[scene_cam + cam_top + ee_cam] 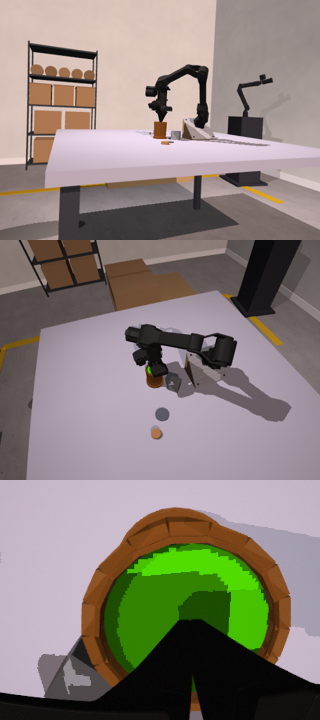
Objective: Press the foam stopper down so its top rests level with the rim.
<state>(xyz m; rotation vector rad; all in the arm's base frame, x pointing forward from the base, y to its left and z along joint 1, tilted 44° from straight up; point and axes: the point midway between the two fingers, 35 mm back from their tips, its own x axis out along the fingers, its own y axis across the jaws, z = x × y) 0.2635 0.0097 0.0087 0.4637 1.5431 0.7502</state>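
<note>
Right now my hand is 4 cm above the bright green foam stopper. The rest, counted from my hand: orange disc: 4 cm ahead, 26 cm to the left, 12 cm below; then grey cube: 8 cm behind, 5 cm to the left, 11 cm below; then dark grey disc: 18 cm to the left, 13 cm below.
</note>
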